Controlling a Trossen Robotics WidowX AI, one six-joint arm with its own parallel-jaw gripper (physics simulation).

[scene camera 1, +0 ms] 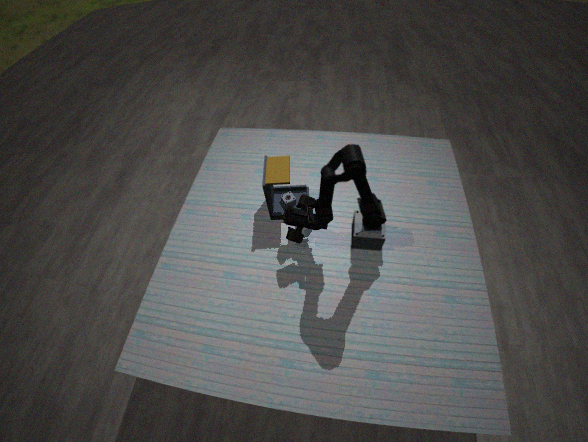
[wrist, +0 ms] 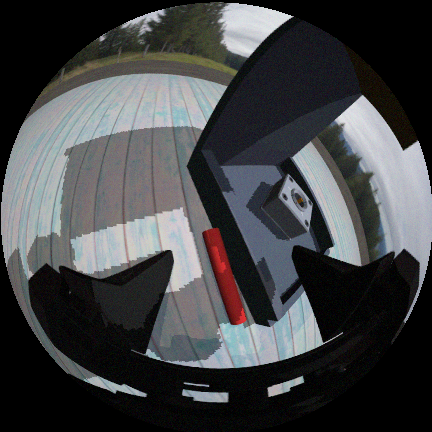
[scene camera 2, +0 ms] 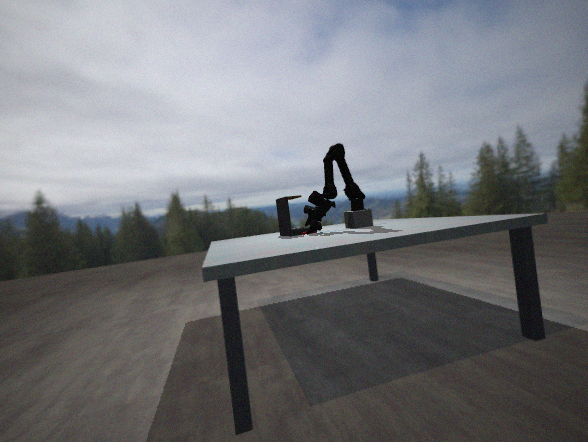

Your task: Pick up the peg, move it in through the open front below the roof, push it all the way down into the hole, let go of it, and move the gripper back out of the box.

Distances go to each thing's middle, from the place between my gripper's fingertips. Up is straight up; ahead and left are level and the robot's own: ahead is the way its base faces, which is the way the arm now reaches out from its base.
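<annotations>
The red peg [wrist: 216,252] is 20 mm below my hand, and it is also 20 mm behind my hand and 10 mm to the left of it. Counting from my hand again, I find the dark box [wrist: 233,226] 90 mm above, 90 mm to the right and 20 mm ahead. As for the dark box base [wrist: 250,183], it is 20 mm below my hand, 90 mm to the right of it and 20 mm ahead of it.
</annotations>
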